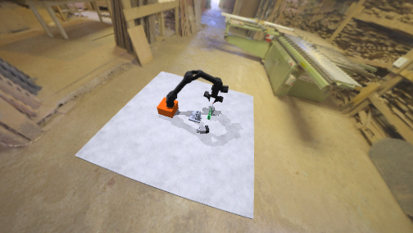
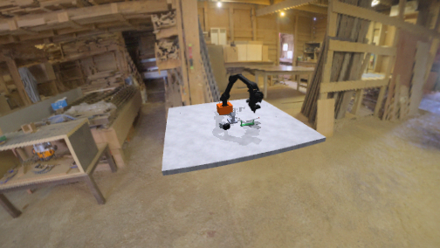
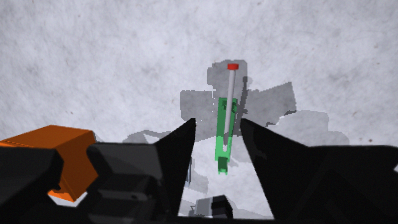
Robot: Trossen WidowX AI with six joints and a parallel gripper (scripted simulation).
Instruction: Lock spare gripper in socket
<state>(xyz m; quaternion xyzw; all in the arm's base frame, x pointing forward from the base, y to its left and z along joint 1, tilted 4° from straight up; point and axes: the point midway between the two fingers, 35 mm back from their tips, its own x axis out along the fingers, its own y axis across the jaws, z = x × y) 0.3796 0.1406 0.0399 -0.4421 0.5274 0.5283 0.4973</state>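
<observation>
Now: the green strip 9 cm below my gripper tip, 7 cm to the right of it and 1 cm ahead of it. From my gripper tip the other things lie so: grey mount: 16 cm to the right, 11 cm behind, 6 cm below; then spare gripper: 29 cm to the right, 9 cm below, 3 cm behind.
</observation>
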